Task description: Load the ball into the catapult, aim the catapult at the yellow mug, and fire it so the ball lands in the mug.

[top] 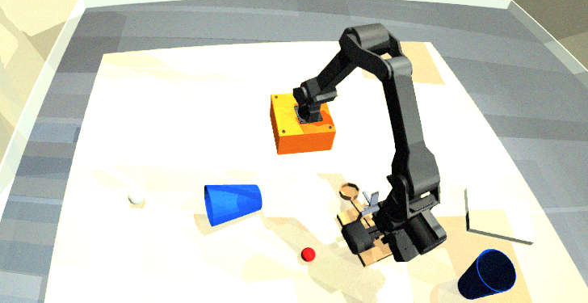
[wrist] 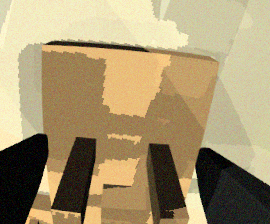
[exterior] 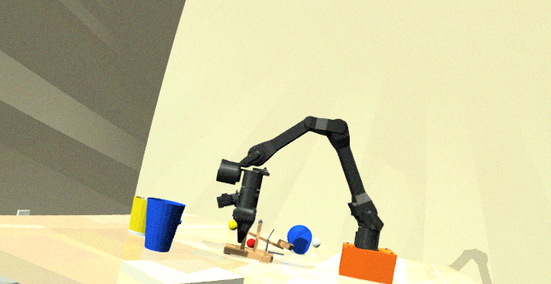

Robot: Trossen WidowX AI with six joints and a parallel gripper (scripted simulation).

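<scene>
My gripper tip is now 10 mm past the red ball, 150 mm to the left of it and 20 mm above it. Also, from my gripper tip: flat white slab: 30 mm ahead, 390 mm to the left, 30 mm below; yellow mug: 280 mm ahead, 50 mm to the left, 10 mm below; wooden catapult: 70 mm behind, 20 mm above.
</scene>
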